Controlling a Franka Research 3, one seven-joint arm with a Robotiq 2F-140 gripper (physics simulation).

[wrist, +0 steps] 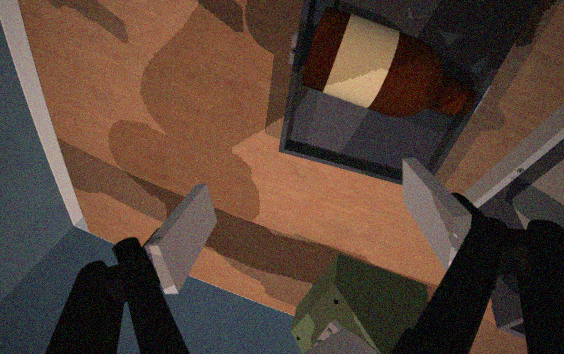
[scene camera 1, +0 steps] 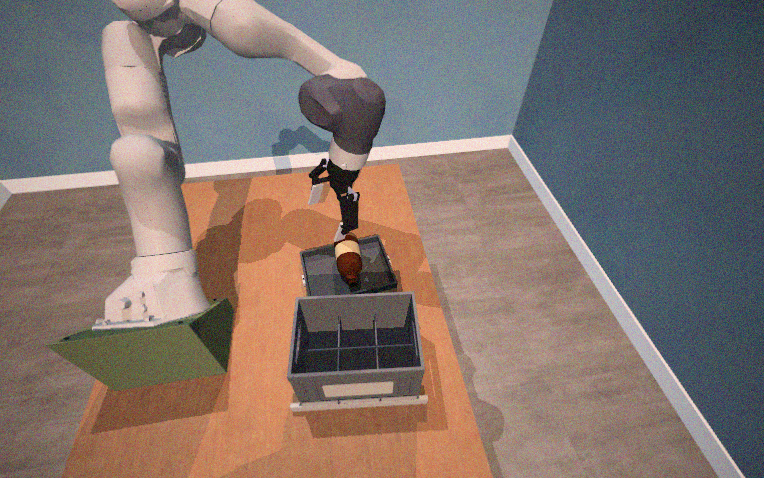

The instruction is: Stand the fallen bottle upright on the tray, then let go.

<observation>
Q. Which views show my gripper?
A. The wrist view and scene camera 1: all of them.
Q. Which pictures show the brown bottle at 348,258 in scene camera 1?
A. The wrist view and scene camera 1: all of them.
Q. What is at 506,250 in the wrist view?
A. My gripper.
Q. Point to a brown bottle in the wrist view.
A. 352,58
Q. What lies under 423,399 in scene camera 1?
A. A pale bar.
</observation>
